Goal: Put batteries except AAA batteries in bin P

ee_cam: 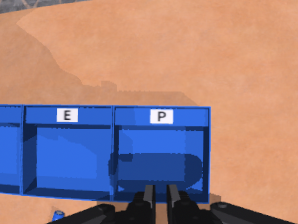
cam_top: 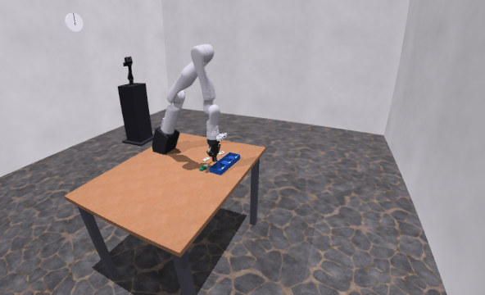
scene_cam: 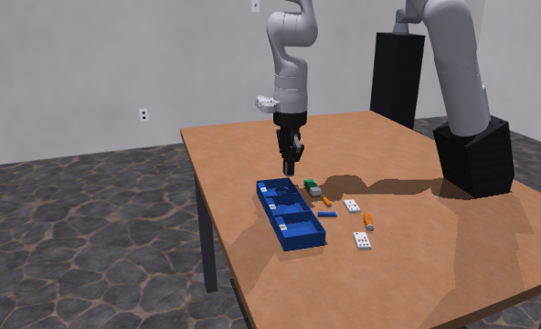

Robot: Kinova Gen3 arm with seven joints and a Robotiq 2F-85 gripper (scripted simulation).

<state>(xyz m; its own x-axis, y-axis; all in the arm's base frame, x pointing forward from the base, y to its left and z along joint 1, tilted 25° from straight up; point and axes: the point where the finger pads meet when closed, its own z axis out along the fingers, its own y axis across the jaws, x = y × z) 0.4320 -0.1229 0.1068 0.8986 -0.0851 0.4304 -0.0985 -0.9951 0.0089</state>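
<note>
The blue three-compartment bin lies 40 mm ahead of my hand, 80 mm to the left of it and 60 mm below it. Also, from my hand: green thing 70 mm behind, 10 mm to the right, 70 mm below; small orange battery 70 mm behind, 60 mm to the left, 70 mm below; blue battery 40 mm behind, 120 mm to the left, 70 mm below.
</note>
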